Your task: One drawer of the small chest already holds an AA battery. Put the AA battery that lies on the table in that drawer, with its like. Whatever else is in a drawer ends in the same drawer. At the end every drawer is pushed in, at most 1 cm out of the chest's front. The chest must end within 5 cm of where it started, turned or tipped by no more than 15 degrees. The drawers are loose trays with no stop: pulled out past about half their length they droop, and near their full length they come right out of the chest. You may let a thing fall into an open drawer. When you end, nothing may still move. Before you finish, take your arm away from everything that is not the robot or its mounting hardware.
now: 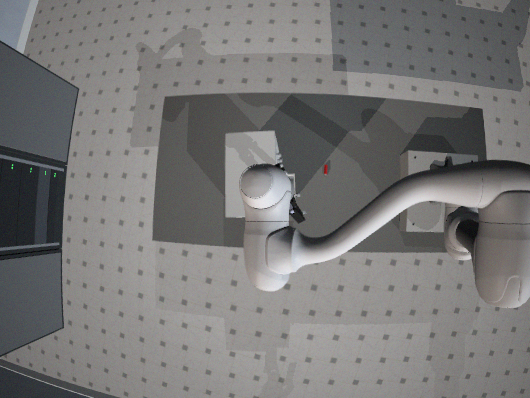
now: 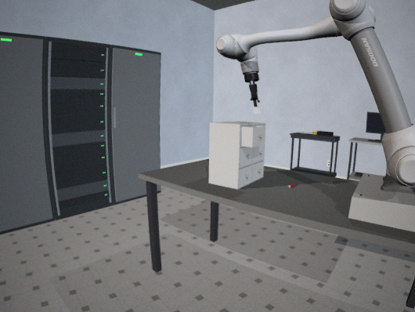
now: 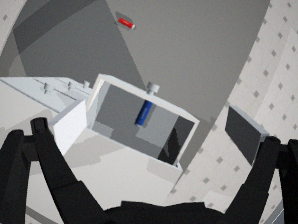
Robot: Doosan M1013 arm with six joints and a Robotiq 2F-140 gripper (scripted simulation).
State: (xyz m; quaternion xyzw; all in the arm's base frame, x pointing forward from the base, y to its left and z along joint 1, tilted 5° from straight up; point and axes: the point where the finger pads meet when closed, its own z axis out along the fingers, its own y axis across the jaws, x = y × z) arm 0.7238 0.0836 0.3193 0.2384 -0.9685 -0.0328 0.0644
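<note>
Right now my hand is 150 mm past the red AA battery, 160 mm to the left of it and 390 mm above it. Round my hand: small blue thing 20 mm ahead, 160 mm below.
</note>
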